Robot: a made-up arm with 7 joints.
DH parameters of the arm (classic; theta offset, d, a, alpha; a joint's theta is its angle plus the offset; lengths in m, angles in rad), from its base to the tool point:
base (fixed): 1.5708 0.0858 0 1.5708
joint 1: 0 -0.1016 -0.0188 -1.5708
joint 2: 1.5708 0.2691 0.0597 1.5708
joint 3: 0 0.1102 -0.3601 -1.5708
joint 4: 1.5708 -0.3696 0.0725 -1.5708
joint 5: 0 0.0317 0.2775 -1.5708
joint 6: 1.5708 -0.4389 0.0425 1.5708
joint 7: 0 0.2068 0.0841 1.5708
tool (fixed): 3.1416 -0.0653 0 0
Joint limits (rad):
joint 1: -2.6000..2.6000
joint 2: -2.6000..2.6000
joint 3: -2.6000..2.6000
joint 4: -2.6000..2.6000
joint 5: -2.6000..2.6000
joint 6: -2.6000..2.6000
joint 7: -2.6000..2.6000
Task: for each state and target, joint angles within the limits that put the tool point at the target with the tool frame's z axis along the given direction. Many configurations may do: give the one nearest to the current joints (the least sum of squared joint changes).
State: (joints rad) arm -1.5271 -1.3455 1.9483 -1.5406 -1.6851 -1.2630 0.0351
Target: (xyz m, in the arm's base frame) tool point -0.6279 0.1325 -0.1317 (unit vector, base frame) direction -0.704 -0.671 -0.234
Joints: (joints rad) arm -1.2574 -0.9494 2.5112 -2.1425 -1.7546 -1.6969 0.5186
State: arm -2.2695 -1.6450 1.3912 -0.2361 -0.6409 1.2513 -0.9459
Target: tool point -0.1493 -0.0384 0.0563 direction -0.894 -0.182 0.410
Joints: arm -2.3388 -1.9289 1.9768 0.3304 -0.1263 1.6481 -1.0571
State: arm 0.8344 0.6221 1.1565 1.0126 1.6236 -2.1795 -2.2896
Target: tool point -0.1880 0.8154 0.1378 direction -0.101 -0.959 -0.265
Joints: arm 1.4418 0.3473 1.1505 1.4635 1.4309 -2.5447 -2.6000
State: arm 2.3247 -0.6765 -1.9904 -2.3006 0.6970 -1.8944 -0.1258
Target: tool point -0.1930 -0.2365 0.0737 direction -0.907 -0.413 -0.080
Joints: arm 2.2348 -0.4620 -1.7146 -2.2587 -0.2074 -1.9438 -0.3858
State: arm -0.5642 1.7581 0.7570 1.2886 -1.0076 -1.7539 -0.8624
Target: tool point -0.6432 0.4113 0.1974 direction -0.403 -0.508 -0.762
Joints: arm -0.3424 1.3988 0.2250 0.5358 -1.6082 -1.4493 -1.1752
